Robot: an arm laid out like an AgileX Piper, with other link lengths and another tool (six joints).
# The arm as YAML. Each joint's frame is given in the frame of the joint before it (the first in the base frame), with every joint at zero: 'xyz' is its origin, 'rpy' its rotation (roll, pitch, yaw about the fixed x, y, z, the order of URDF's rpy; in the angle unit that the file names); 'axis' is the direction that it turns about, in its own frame. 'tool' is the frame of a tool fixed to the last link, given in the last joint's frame.
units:
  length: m
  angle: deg
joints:
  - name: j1
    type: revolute
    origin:
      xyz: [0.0, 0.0, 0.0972]
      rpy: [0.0, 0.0, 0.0]
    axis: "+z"
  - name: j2
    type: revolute
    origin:
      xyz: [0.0, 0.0, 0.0]
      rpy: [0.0, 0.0, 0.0]
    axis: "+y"
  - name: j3
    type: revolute
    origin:
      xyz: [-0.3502, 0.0, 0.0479]
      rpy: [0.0, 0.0, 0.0]
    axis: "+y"
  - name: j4
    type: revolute
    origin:
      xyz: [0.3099, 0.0, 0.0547]
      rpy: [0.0, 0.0, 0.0]
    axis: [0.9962, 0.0, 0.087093]
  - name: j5
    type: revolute
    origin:
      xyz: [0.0, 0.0, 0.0]
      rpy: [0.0, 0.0, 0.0]
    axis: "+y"
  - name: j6
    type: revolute
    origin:
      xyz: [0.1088, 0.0, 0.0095]
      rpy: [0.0, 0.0, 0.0]
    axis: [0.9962, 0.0, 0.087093]
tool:
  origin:
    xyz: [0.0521, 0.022, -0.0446]
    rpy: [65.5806, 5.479, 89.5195]
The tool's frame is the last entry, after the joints.
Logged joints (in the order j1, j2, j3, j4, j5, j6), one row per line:
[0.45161, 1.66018, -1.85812, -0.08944, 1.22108, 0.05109]
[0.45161, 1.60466, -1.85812, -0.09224, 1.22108, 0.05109]
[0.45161, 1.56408, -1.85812, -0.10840, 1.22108, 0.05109]
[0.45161, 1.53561, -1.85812, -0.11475, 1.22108, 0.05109]
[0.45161, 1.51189, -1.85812, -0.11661, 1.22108, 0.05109]
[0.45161, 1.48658, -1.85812, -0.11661, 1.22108, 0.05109]
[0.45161, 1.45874, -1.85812, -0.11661, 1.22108, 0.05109]
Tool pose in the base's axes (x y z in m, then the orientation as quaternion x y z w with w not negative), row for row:
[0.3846, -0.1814, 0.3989, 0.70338, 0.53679, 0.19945, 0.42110]
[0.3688, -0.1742, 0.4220, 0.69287, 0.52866, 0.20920, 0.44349]
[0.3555, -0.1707, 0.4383, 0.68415, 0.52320, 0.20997, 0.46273]
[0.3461, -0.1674, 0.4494, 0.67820, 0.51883, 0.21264, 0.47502]
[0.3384, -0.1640, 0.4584, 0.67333, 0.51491, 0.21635, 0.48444]
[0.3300, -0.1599, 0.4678, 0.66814, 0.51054, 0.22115, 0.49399]
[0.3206, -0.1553, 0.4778, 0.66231, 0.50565, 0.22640, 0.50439]
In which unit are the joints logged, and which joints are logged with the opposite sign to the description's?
The joints are logged in radians. Opposite sign: j1, j6.
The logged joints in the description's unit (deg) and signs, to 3 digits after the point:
[-25.875, 95.121, -106.462, -5.125, 69.963, -2.927]
[-25.875, 91.940, -106.462, -5.285, 69.963, -2.927]
[-25.875, 89.615, -106.462, -6.211, 69.963, -2.927]
[-25.875, 87.984, -106.462, -6.575, 69.963, -2.927]
[-25.875, 86.625, -106.462, -6.681, 69.963, -2.927]
[-25.875, 85.175, -106.462, -6.681, 69.963, -2.927]
[-25.875, 83.580, -106.462, -6.681, 69.963, -2.927]

